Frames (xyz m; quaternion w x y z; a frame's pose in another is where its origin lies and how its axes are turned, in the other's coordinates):
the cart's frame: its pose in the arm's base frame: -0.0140 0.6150 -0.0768 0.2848 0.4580 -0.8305 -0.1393
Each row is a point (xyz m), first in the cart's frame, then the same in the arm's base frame.
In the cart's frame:
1: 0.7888 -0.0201 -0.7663
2: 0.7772 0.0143 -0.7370
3: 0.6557 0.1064 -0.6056
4: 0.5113 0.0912 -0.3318
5: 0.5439 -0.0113 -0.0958
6: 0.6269 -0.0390 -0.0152
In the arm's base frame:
1: 0.1301 -0.0359 0.7980
2: 0.0939 -0.0084 0.7876
3: 0.0030 0.1397 0.6859
4: -0.0907 0.2447 0.4098
5: -0.1762 0.1548 0.1821
6: -0.2405 0.0677 0.1327

